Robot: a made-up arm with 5 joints.
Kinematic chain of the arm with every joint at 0, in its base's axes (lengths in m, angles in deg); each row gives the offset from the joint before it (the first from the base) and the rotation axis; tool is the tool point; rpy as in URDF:
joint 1: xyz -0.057 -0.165 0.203 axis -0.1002 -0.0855 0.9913
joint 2: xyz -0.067 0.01 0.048 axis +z
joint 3: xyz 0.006 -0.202 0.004 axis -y
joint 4: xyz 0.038 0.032 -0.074 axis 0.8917 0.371 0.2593
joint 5: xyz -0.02 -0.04 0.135 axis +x
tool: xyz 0.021 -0.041 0.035 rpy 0 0 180
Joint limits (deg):
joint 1: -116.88..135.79
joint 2: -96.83..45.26
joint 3: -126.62..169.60
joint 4: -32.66..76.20
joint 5: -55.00..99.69
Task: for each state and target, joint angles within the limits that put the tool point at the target. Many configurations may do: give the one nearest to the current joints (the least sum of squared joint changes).
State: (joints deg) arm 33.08 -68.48 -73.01 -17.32 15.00
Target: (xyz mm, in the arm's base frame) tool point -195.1 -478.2 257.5
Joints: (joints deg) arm 41.03 -75.30 -57.85 6.50 13.42
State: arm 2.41 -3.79 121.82 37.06 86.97
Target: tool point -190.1 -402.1 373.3
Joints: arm -16.99 -4.03 130.23 65.19 99.69
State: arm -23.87 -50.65 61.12 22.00 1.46
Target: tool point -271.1 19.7 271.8
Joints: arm -35.32 -66.08 97.64 -19.60 -5.01
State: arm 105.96 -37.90 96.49 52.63 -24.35
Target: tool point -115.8 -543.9 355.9
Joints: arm 71.83 -64.74 100.53 41.99 -29.60
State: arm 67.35 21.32 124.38 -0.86 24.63
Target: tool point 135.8 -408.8 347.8
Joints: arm 61.34 0.29 119.20 27.90 22.27
